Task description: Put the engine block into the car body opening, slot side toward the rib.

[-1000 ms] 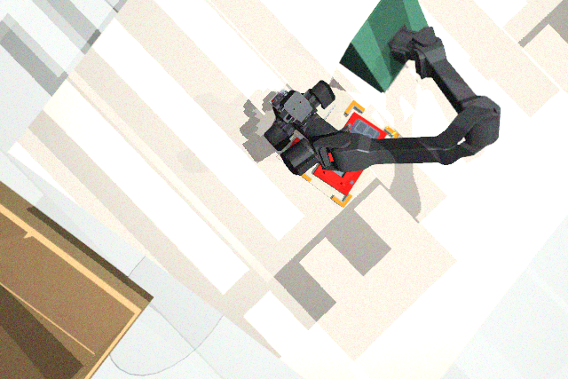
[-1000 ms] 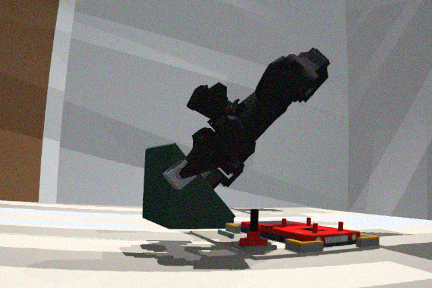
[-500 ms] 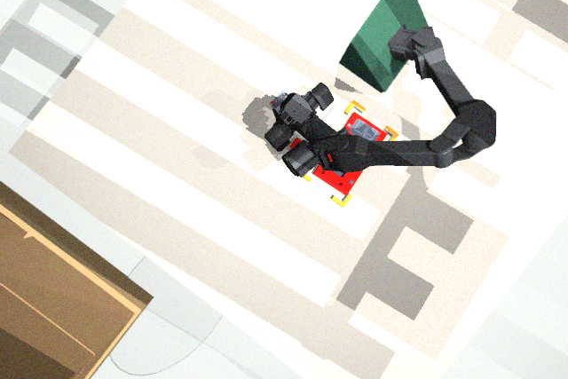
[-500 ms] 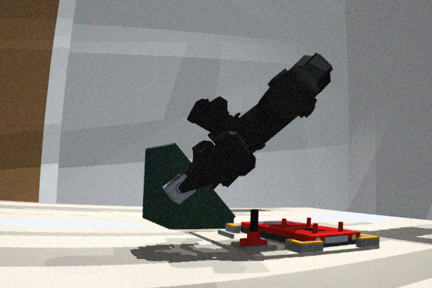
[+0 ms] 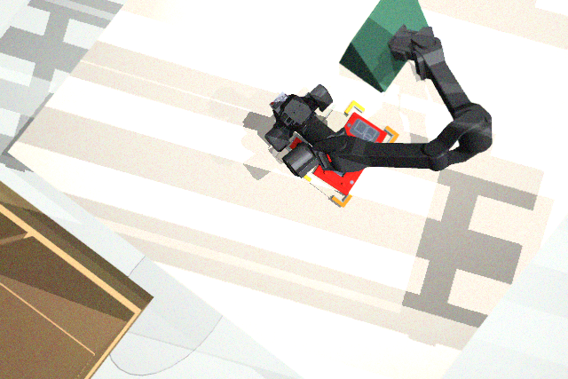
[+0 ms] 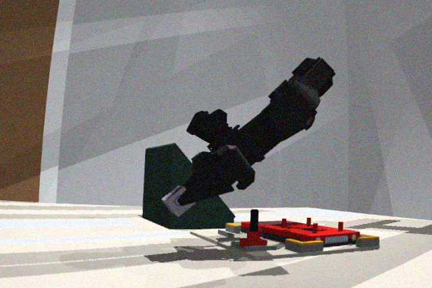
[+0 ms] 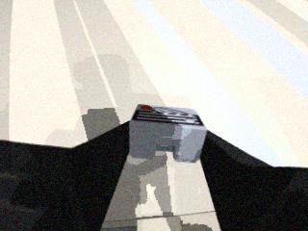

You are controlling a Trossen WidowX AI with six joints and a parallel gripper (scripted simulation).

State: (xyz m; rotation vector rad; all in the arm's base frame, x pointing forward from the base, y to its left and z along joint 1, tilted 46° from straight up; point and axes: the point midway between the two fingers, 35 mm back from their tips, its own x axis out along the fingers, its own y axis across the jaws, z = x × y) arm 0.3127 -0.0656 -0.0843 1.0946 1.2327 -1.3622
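My gripper tip is 5 cm short of the black peg, 10 cm to the right of it and 3 cm above it. The rest, counted from my gripper tip: engine block: 1 cm to the left.
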